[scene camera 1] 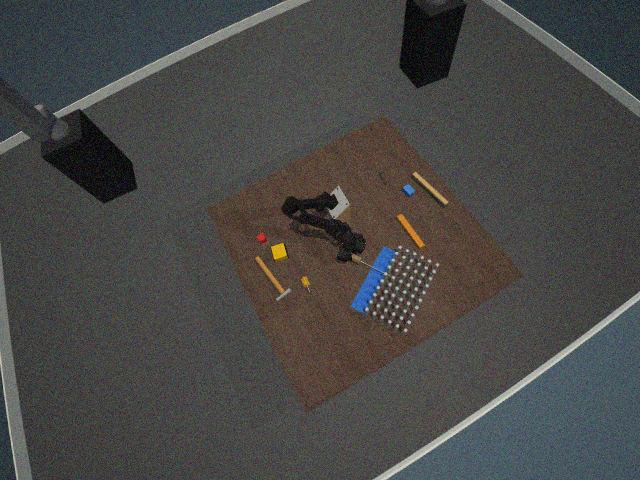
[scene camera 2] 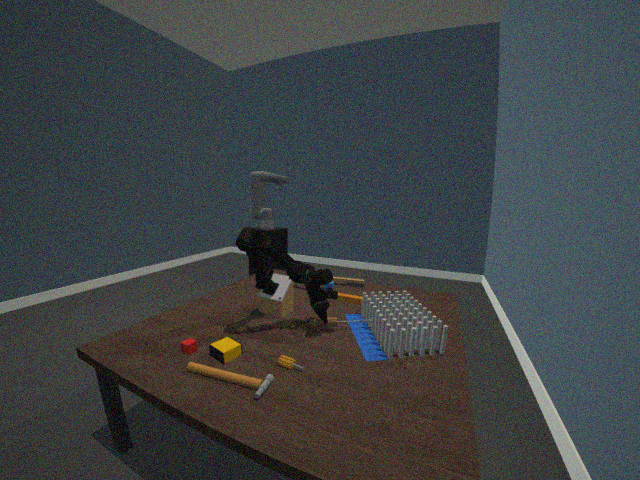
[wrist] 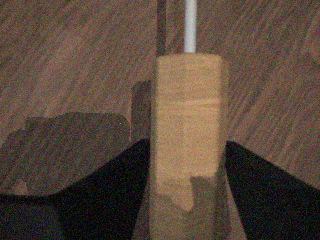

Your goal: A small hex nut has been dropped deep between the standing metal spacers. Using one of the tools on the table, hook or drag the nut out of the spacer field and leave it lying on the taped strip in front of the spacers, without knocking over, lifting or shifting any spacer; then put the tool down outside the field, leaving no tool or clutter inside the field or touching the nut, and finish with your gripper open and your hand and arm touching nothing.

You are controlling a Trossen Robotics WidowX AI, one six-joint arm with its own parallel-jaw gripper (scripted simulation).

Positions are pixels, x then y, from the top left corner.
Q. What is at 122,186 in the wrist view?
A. The gripper.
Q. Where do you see a blue taped strip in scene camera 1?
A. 369,287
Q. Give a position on a blue taped strip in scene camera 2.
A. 368,344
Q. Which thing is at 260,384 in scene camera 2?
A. A hammer.
